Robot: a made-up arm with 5 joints.
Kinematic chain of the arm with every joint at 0, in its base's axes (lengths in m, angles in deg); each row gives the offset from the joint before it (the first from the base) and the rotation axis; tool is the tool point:
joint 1: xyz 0 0 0.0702 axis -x
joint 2: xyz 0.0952 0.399 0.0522 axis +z
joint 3: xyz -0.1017 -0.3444 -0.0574 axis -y
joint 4: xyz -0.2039 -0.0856 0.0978 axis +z
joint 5: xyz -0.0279 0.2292 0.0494 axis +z
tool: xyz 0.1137 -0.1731 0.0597
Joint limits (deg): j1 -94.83..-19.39 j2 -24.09..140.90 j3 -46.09..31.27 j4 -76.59..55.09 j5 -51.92..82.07
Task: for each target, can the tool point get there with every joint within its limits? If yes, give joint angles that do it. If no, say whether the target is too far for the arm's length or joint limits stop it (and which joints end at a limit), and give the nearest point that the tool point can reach.
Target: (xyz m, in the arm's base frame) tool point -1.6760 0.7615 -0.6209
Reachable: no: too far | nearest point -0.5127 0.1701 0.1455 | short by 1.513 m
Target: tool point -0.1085 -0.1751 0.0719
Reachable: yes | joints -72.78 10.90 11.84 -11.37 -10.17
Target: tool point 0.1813 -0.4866 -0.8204
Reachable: no: joint limits stop it (at a limit: joint 1, joint 4, joint 5) | nearest point 0.1373 -0.2075 -0.1585 | short by 0.720 m
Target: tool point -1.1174 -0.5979 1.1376
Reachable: no: too far | nearest point -0.4082 -0.1925 0.5511 | short by 1.006 m
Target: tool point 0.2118 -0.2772 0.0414
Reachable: yes | joints -75.54 45.43 -16.57 41.30 -33.06
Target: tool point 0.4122 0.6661 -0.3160
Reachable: no: joint limits stop it (at a limit: joint 1, joint 3, joint 5) | nearest point 0.4802 0.4816 0.2737 | short by 0.622 m
